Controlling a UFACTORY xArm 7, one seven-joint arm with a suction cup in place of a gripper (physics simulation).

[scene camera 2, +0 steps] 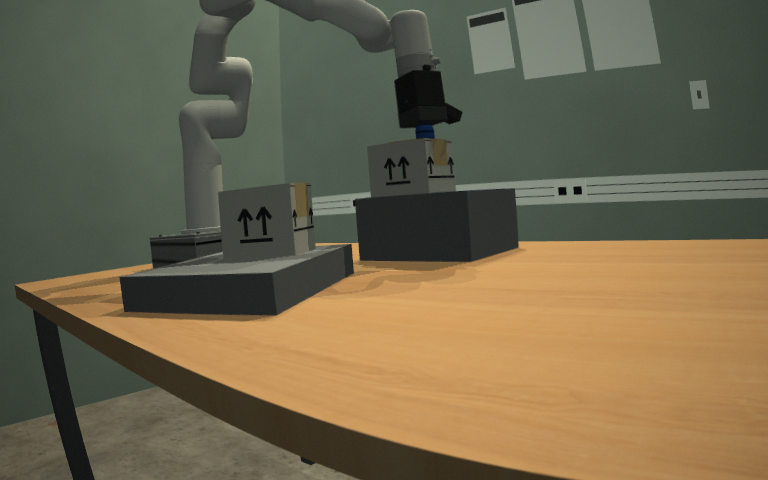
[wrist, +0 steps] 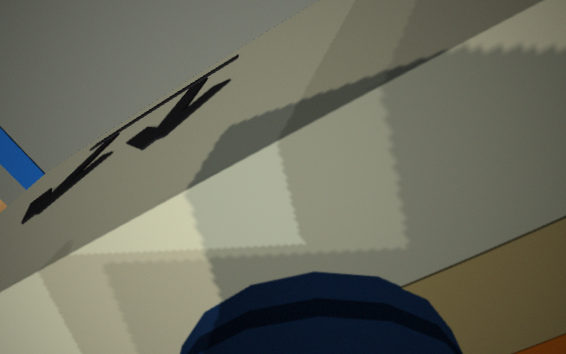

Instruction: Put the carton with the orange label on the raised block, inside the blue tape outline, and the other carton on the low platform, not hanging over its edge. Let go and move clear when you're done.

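Observation:
My suction cup (scene camera 2: 424, 132) (wrist: 320, 325) touches the top of a pale carton (scene camera 2: 397, 168) (wrist: 345, 200) and is shut on it. An orange label (wrist: 550, 346) shows on its top at the lower right corner of the wrist view. The carton is upright at the raised block (scene camera 2: 413, 229), its base appearing to meet the top. Part of the blue tape outline (wrist: 21, 160) shows beside the carton in the wrist view; the rest is hidden. The other carton (scene camera 2: 257, 223) stands upright on the low platform (scene camera 2: 198, 293), toward its back.
The wooden table (scene camera 2: 509, 339) carries the block and the platform, with a gap between them. The arm's base (scene camera 2: 172, 250) stands behind the low platform. A wall rail (scene camera 2: 651, 186) runs behind the raised block.

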